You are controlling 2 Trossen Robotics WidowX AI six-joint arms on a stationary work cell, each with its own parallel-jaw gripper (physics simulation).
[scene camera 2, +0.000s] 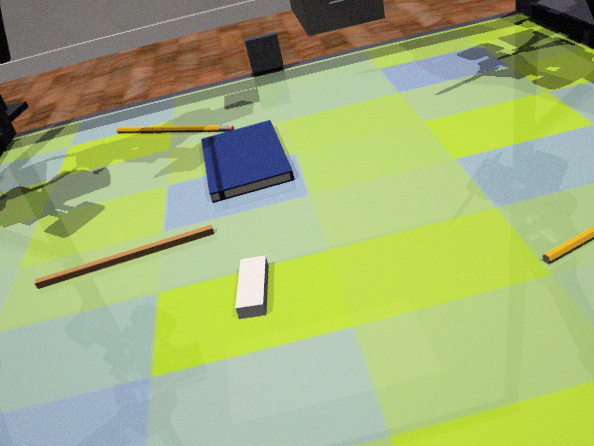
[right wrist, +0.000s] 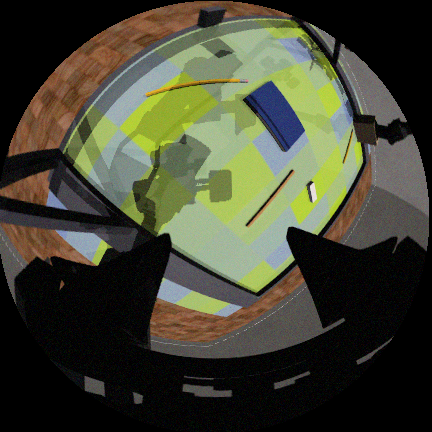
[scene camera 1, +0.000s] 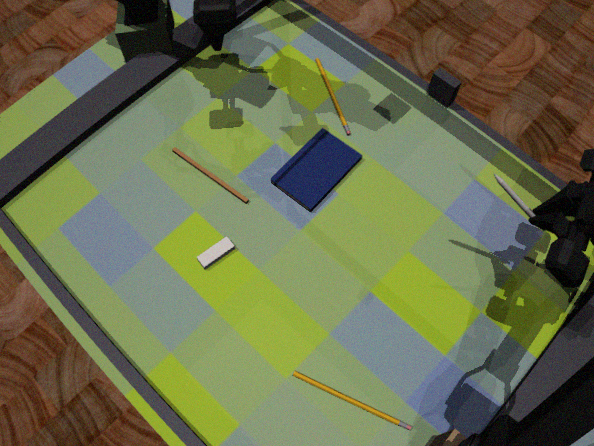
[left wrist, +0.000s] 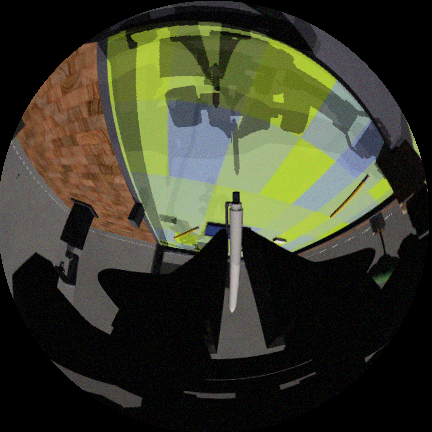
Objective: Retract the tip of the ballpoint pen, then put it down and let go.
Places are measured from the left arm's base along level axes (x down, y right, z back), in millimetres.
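Where they show: left gripper, between the fingertips: (scene camera 1: 531, 217) (left wrist: 233, 233); right gripper, between the fingertips: (right wrist: 230, 236) (scene camera 1: 217, 35); left arm's base, origin of its link: (right wrist: 376, 130); right arm's base, origin of its link: (scene camera 1: 141, 12).
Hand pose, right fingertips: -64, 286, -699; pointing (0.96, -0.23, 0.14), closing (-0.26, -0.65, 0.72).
Observation:
Each offset is from my right fingertips to the top centre of the thing, as dx, dy, dz.
The ballpoint pen (scene camera 1: 513, 194) (left wrist: 235, 250) is grey-white with a black button at one end and a side clip. My left gripper (scene camera 1: 534, 217) (left wrist: 233, 233), at the right in scene camera 1, is shut on it and holds it above the mat; its shadow falls apart from it. In the left wrist view the button end points up the picture and the tapered tip end points down between the fingers. Whether the writing point sticks out is too small to tell. The pen does not show in scene camera 2. My right gripper (right wrist: 230, 236) is open and empty, its fingers wide apart.
A dark blue notebook {+157, -11, +227} (scene camera 1: 317, 170) (scene camera 2: 245, 160) (right wrist: 277, 115) lies mid-mat. A yellow pencil {+162, +134, +143} (scene camera 1: 332, 95) lies behind it, another pencil {+162, -276, +520} (scene camera 1: 350, 399) near the bottom. A brown stick {+162, -141, +93} (scene camera 1: 210, 175) (scene camera 2: 125, 257) and a white eraser {+157, -239, +207} (scene camera 1: 216, 252) (scene camera 2: 251, 285) lie left of the notebook in scene camera 1.

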